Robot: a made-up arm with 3 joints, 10 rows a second.
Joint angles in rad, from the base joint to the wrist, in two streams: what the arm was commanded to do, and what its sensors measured. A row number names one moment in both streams.
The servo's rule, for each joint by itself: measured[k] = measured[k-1] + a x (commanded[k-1-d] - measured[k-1]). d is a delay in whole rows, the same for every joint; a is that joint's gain. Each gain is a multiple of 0.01, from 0.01 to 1. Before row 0 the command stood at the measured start. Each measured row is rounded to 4 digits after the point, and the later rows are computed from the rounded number. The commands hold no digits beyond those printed.
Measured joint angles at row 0:
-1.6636, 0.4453, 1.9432
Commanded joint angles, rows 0 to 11:
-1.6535, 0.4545, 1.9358
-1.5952, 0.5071, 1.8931
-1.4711, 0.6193, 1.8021
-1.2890, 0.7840, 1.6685
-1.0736, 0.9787, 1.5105
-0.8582, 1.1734, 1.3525
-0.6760, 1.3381, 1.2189
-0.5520, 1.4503, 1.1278
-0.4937, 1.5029, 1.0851
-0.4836, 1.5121, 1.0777
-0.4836, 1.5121, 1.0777
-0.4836, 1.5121, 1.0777
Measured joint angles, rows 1 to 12:
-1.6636, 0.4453, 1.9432
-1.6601, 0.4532, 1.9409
-1.6374, 0.4996, 1.9261
-1.5792, 0.6025, 1.8877
-1.4776, 0.7586, 1.8197
-1.3362, 0.9479, 1.7238
-1.1689, 1.1418, 1.6087
-0.9964, 1.3106, 1.4879
-0.8409, 1.4307, 1.3763
-0.7194, 1.4928, 1.2860
-0.6369, 1.5094, 1.2214
-0.5832, 1.5117, 1.1769
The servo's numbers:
d 1
a 0.35 0.86 0.31

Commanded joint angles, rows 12 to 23:
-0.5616, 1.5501, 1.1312
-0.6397, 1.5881, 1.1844
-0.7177, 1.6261, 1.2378
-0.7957, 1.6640, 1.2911
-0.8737, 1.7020, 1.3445
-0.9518, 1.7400, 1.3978
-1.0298, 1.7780, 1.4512
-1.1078, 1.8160, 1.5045
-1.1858, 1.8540, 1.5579
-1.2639, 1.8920, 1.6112
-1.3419, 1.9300, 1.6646
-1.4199, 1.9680, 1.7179
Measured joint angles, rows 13 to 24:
-0.5483, 1.5120, 1.1461
-0.5530, 1.5448, 1.1415
-0.5833, 1.5820, 1.1548
-0.6303, 1.6199, 1.1805
-0.6882, 1.6578, 1.2148
-0.7531, 1.6958, 1.2550
-0.8226, 1.7338, 1.2993
-0.8951, 1.7718, 1.3464
-0.9695, 1.8098, 1.3954
-1.0452, 1.8478, 1.4458
-1.1217, 1.8858, 1.4971
-1.1988, 1.9238, 1.5490

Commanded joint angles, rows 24 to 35:
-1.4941, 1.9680, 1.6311
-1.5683, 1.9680, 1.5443
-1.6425, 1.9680, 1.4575
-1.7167, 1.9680, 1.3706
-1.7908, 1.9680, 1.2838
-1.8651, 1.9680, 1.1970
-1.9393, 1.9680, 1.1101
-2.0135, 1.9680, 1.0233
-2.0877, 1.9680, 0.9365
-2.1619, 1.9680, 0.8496
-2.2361, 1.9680, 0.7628
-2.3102, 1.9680, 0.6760
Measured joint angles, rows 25 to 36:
-1.2762, 1.9618, 1.6014
-1.3525, 1.9671, 1.6106
-1.4280, 1.9679, 1.5900
-1.5031, 1.9680, 1.5489
-1.5779, 1.9680, 1.4936
-1.6524, 1.9680, 1.4286
-1.7268, 1.9680, 1.3568
-1.8012, 1.9680, 1.2803
-1.8755, 1.9680, 1.2006
-1.9498, 1.9680, 1.1187
-2.0240, 1.9680, 1.0353
-2.0982, 1.9680, 0.9508

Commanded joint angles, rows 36 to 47:
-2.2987, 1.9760, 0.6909
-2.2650, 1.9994, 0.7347
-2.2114, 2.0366, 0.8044
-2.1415, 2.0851, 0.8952
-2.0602, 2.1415, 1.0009
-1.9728, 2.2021, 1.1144
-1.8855, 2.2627, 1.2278
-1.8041, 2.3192, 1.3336
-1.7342, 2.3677, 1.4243
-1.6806, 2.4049, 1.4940
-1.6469, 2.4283, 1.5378
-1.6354, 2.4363, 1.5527
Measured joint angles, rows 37 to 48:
-2.1724, 1.9680, 0.8656
-2.2166, 1.9749, 0.8114
-2.2335, 1.9960, 0.7876
-2.2258, 2.0309, 0.7928
-2.1963, 2.0775, 0.8245
-2.1487, 2.1325, 0.8792
-2.0871, 2.1924, 0.9521
-2.0165, 2.2529, 1.0376
-1.9422, 2.3099, 1.1294
-1.8694, 2.3596, 1.2208
-1.8033, 2.3986, 1.3055
-1.7486, 2.4241, 1.3775

